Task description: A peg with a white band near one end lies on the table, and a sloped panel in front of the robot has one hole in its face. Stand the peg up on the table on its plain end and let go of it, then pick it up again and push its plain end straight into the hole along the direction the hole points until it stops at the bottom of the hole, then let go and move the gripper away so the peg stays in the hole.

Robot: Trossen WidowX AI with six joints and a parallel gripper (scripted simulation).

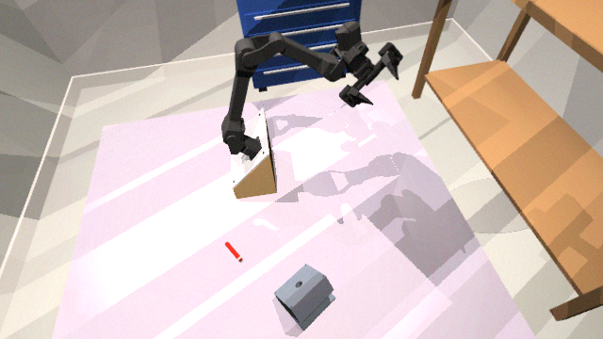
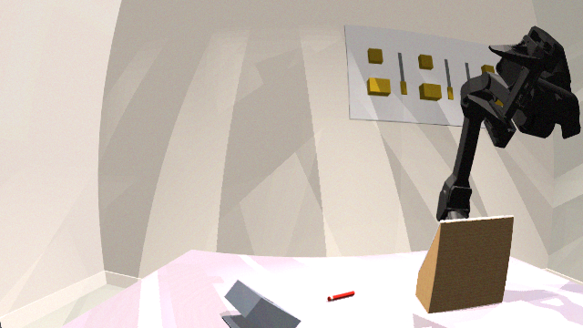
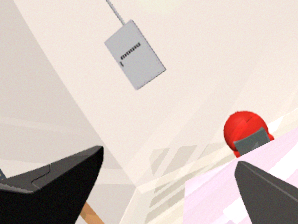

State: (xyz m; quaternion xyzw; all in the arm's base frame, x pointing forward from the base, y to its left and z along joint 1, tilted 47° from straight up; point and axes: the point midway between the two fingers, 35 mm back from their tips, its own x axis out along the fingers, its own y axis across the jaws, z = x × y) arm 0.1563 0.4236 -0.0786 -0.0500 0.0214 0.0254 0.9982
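The red peg is 490 mm to the right of my gripper tip, 450 mm below it and 120 mm ahead of it. Also, from my gripper tip: grey sloped panel: 410 mm below, 310 mm to the right, 300 mm ahead.
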